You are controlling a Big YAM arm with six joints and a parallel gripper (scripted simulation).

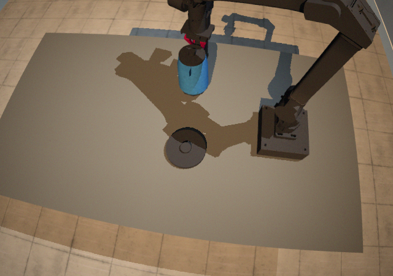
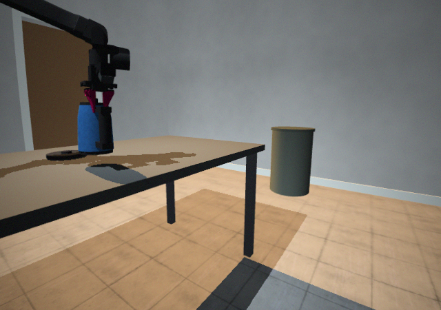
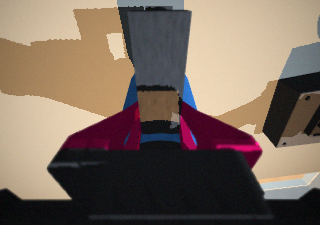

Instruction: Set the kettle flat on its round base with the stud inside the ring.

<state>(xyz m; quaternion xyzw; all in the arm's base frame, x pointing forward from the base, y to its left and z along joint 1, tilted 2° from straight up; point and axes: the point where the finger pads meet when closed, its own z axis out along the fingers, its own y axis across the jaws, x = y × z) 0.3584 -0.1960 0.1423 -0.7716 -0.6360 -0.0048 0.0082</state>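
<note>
The blue kettle is 60 mm below my hand and 30 mm to the left of it. Also, from my hand: kettle base: 330 mm to the left, 190 mm below.
</note>
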